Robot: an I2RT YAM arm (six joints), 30 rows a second.
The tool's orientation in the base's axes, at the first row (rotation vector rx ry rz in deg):
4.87, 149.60, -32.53
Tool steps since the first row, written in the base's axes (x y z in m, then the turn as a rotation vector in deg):
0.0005, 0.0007, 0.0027, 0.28, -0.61, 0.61
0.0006, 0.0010, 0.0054, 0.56, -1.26, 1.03
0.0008, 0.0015, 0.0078, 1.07, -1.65, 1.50
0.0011, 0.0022, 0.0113, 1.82, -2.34, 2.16
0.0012, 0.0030, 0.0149, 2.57, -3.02, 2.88
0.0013, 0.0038, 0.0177, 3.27, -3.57, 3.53
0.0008, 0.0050, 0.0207, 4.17, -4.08, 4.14
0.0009, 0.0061, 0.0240, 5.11, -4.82, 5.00
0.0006, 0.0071, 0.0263, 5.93, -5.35, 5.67
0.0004, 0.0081, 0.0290, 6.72, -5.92, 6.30
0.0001, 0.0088, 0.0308, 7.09, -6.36, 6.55
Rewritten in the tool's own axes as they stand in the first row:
-0.0017, -0.0003, -0.0022, -0.50, -0.74, -0.12
-0.0030, -0.0010, -0.0045, -0.92, -1.45, -0.08
-0.0043, -0.0015, -0.0066, -1.57, -1.91, -0.08
-0.0062, -0.0021, -0.0095, -2.51, -2.67, -0.01
-0.0079, -0.0027, -0.0127, -3.48, -3.45, 0.00
-0.0093, -0.0030, -0.0153, -4.38, -4.09, 0.00
-0.0103, -0.0031, -0.0184, -5.44, -4.64, 0.10
-0.0119, -0.0034, -0.0215, -6.64, -5.50, 0.11
-0.0127, -0.0034, -0.0239, -7.65, -6.11, 0.14
-0.0138, -0.0035, -0.0265, -8.62, -6.75, 0.20
-0.0144, -0.0036, -0.0284, -9.05, -7.19, 0.34

